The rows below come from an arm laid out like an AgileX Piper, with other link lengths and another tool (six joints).
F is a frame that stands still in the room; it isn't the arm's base.
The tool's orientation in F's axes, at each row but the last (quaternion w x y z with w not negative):
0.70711, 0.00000, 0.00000, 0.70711
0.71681, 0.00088, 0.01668, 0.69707
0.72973, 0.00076, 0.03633, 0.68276
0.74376, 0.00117, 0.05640, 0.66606
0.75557, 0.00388, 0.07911, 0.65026
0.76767, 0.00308, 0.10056, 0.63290
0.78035, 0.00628, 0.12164, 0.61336
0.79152, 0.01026, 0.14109, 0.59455
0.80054, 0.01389, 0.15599, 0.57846
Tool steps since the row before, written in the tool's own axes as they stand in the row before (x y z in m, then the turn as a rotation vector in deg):
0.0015, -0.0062, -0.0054, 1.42, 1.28, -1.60
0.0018, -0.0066, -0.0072, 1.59, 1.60, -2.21
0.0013, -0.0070, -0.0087, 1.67, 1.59, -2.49
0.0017, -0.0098, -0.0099, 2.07, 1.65, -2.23
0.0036, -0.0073, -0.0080, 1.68, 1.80, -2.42
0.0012, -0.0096, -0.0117, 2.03, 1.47, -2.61
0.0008, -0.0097, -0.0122, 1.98, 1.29, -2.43
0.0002, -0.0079, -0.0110, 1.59, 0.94, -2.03
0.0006, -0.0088, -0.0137, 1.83, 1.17, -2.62
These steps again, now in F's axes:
0.0062, 0.0015, -0.0054, -1.28, 1.42, -1.60
0.0065, 0.0015, -0.0074, -1.61, 1.59, -2.21
0.0066, 0.0004, -0.0091, -1.61, 1.65, -2.49
0.0090, -0.0001, -0.0107, -1.60, 2.07, -2.26
0.0067, 0.0016, -0.0091, -1.83, 1.69, -2.39
0.0077, -0.0022, -0.0129, -1.48, 1.95, -2.67
0.0070, -0.0033, -0.0135, -1.28, 1.88, -2.51
0.0049, -0.0038, -0.0121, -0.96, 1.47, -2.11
0.0046, -0.0045, -0.0150, -1.26, 1.67, -2.68

